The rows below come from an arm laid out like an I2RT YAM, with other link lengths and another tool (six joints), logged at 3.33 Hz.
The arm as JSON. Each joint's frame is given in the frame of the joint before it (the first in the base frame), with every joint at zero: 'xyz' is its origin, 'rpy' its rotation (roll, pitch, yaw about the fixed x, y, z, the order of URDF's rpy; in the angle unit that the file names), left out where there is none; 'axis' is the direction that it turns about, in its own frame. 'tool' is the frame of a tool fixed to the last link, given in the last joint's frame.
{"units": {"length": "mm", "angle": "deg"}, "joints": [
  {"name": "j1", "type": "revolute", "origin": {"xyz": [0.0, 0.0, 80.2]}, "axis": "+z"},
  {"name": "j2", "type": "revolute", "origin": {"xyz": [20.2, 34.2, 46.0], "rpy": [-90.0, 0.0, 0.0]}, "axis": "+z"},
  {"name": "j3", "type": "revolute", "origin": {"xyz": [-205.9, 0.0, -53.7], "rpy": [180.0, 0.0, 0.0]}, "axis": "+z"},
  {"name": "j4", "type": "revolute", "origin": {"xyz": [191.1, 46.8, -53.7]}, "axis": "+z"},
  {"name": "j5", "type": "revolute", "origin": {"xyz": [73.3, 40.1, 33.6], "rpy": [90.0, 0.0, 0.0]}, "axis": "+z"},
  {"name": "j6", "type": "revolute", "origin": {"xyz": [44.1, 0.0, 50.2], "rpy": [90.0, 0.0, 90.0]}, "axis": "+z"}
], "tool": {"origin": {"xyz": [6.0, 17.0, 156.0], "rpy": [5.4, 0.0, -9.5]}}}
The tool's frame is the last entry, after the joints.
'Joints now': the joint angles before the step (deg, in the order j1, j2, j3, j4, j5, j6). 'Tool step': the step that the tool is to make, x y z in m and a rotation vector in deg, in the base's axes. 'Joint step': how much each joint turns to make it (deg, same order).
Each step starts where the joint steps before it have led.
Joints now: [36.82, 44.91, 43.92, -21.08, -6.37, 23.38]
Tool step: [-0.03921, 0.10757, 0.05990, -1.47, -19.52, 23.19]
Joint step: [17.92, 12.52, 7.95, 15.21, -0.92, -15.93]
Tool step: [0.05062, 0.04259, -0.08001, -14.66, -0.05, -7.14]
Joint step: [4.00, 25.96, 9.19, 4.42, 13.03, -4.33]
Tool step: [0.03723, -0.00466, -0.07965, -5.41, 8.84, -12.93]
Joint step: [-1.31, 16.77, 5.59, 0.21, 7.88, 9.85]
